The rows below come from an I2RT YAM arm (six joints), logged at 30 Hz.
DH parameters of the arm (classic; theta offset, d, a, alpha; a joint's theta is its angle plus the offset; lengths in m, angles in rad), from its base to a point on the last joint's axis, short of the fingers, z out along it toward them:
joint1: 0 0.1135 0.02 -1.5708
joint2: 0 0 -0.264 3.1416
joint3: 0.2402 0 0.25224 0
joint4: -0.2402 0 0.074 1.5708
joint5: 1.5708 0 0 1.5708
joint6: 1.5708 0.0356 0 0
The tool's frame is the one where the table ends.
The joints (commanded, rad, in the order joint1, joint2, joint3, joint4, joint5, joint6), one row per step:
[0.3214 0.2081 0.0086 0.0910 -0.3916 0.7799]
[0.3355 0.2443 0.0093 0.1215 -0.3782 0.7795]
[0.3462 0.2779 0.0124 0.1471 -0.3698 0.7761]
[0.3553 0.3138 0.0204 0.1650 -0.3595 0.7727]
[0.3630 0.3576 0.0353 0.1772 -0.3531 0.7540]
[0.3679 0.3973 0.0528 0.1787 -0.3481 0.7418]
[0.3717 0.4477 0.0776 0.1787 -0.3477 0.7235]
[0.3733 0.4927 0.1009 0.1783 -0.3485 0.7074]
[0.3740 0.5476 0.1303 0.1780 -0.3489 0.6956]
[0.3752 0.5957 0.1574 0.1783 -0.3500 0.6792]
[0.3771 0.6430 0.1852 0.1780 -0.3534 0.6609]
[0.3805 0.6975 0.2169 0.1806 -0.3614 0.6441]
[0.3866 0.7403 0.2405 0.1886 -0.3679 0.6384]
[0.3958 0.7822 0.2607 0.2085 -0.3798 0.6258]
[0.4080 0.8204 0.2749 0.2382 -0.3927 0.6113]
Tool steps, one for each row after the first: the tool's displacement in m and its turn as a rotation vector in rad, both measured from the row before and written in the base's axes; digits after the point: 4 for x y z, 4 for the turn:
[0.0017 0.0019 -0.0002 -0.0033 0.0040 0.0008]
[0.0016 0.0017 0.0003 -0.0051 0.0021 0.0027]
[0.0019 0.0016 0.0010 -0.0072 0.0067 -0.0007]
[0.0026 0.0018 0.0019 -0.0206 0.0031 0.0037]
[0.0026 0.0015 0.0020 -0.0172 0.0111 0.0017]
[0.0037 0.0020 0.0030 -0.0228 0.0119 0.0065]
[0.0037 0.0017 0.0028 -0.0197 0.0101 0.0054]
[0.0051 0.0021 0.0035 -0.0179 0.0164 0.0036]
[0.0049 0.0021 0.0033 -0.0192 0.0087 0.0061]
[0.0051 0.0024 0.0033 -0.0195 0.0068 0.0098]
[0.0061 0.0033 0.0036 -0.0172 0.0086 0.0156]
[0.0048 0.0033 0.0027 -0.0063 0.0073 0.0139]
[0.0046 0.0041 0.0026 -0.0059 -0.0055 0.0241]
[0.0039 0.0045 0.0019 -0.0038 -0.0137 0.0286]

